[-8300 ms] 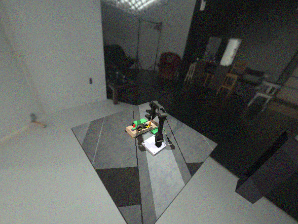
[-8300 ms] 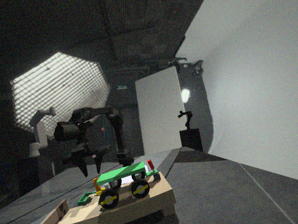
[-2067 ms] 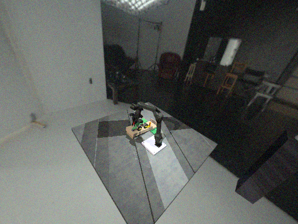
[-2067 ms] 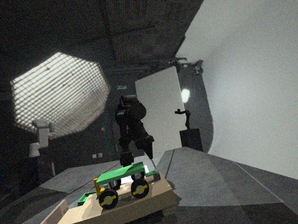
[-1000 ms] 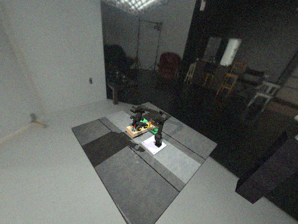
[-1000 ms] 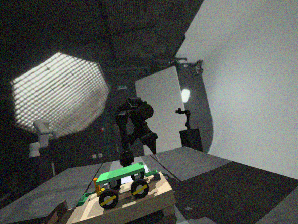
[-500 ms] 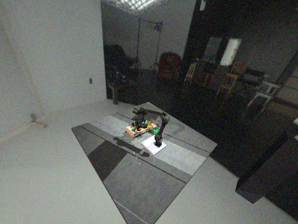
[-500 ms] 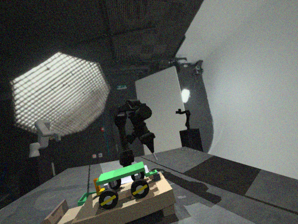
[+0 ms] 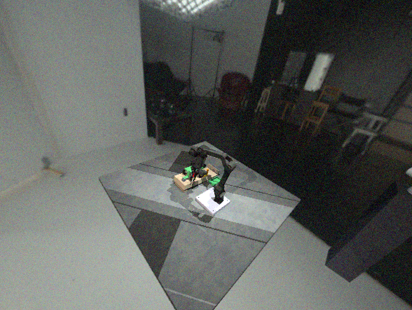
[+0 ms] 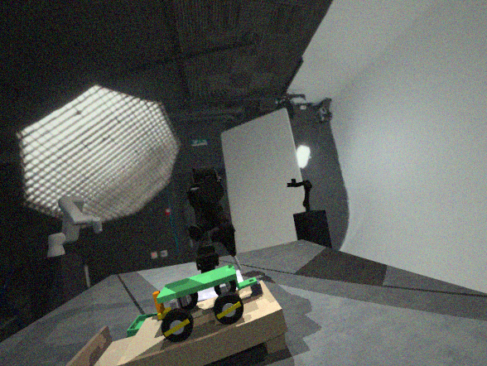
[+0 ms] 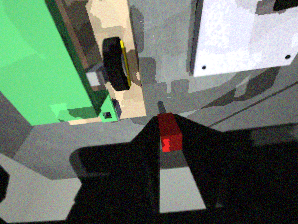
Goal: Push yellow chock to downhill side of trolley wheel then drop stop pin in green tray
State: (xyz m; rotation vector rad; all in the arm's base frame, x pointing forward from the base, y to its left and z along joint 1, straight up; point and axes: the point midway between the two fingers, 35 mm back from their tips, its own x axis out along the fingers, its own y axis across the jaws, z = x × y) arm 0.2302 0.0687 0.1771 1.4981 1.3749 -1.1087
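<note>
Now: gripper tip 50 mm past the green tray, 260 mm to the left of it and 180 mm above it. The rest, counted from my gripper tip: red-headed stop pin right at my gripper tip; then tan ramp 90 mm ahead, 100 mm to the right, 120 mm below; then trolley 90 mm ahead, 100 mm to the right, 60 mm below.
</note>
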